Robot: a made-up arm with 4 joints.
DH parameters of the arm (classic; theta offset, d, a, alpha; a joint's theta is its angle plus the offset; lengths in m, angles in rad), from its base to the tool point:
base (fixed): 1.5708 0.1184 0 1.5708
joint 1: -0.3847 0 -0.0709 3.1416
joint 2: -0.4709 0 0.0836 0
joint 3: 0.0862 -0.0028 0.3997 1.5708
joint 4: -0.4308 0 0.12 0
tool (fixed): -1.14 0.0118 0 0
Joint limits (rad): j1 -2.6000..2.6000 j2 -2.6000..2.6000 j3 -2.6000..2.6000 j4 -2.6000..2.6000
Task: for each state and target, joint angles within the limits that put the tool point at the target. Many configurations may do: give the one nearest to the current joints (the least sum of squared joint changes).
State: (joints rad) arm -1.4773 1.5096 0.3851 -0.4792
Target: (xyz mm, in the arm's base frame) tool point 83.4 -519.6 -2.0
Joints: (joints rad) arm -1.4401 1.2160 0.2110 -0.3057
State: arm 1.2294 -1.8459 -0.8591 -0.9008
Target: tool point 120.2 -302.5 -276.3
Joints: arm 1.2658 -1.8836 -1.0486 -1.3485
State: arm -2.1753 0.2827 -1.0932 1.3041
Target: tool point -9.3 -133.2 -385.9
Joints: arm -2.2870 0.5616 -1.0244 0.5318
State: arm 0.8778 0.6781 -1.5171 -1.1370
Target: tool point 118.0 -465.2 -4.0
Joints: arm 1.4381 -0.2944 -1.7151 -0.8561
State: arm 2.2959 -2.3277 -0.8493 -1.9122
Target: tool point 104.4 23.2 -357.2
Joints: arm 2.0336 -2.1020 -0.7123 -1.7011
